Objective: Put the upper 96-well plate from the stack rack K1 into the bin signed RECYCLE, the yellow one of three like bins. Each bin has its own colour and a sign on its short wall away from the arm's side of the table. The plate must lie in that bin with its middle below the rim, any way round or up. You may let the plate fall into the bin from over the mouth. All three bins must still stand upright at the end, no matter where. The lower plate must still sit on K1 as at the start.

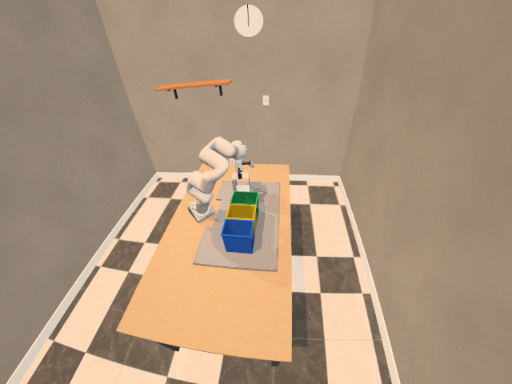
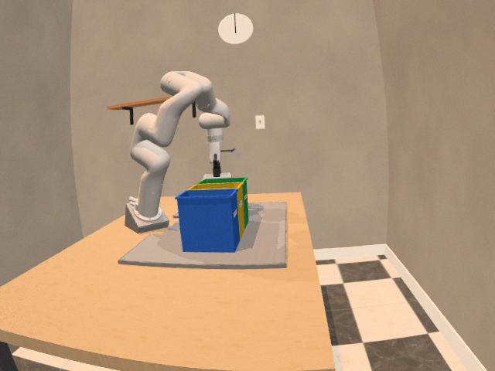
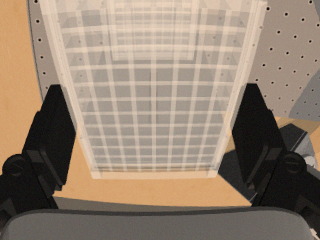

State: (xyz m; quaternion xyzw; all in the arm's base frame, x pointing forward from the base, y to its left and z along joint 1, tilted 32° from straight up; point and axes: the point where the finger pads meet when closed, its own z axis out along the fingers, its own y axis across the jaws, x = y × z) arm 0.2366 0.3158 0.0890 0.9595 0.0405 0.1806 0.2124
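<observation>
Now: hand 420 mm to the left of the yellow bin, 90 mm above it and 20 mm short of it.
</observation>
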